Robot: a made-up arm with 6 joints.
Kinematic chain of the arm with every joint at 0, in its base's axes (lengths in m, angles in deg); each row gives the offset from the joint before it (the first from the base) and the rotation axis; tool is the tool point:
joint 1: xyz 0 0 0.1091 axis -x
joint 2: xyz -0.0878 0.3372 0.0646 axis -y
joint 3: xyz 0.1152 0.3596 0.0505 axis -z
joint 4: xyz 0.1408 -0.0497 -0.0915 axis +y
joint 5: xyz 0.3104 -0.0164 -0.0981 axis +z
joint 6: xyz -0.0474 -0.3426 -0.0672 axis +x
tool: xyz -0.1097 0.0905 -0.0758
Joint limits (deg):
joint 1: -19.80..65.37
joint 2: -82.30..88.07
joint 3: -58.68..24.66
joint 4: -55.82..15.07
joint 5: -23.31..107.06
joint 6: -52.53..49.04
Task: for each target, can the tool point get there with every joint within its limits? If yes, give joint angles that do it. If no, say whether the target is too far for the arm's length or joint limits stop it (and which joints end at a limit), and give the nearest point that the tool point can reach.
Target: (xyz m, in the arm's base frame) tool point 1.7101 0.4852 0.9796
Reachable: no: too far | nearest point 0.8728 0.5528 0.7119 | short by 0.882 m
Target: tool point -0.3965 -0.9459 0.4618
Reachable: no: joint limits stop it (at a limit: joint 1, joint 2, joint 3, joint 6) | nearest point -0.2517 -0.4769 -0.1714 | short by 0.801 m
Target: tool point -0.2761 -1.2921 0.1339
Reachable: no: joint limits stop it (at a limit: joint 1, joint 2, joint 3, joint 6) | nearest point -0.1811 -0.5876 -0.2789 | short by 0.822 m
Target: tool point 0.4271 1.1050 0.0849
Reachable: yes | joints 42.34 73.63 -33.14 7.35 83.20 22.03
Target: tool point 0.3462 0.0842 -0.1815
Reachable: yes | joints 47.92 19.93 10.67 6.58 7.38 -24.48
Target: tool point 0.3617 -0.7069 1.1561
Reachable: no: joint limits stop it (at a limit: joint 1, joint 3, joint 6) | nearest point 0.2050 -0.1442 0.9288 | short by 0.627 m
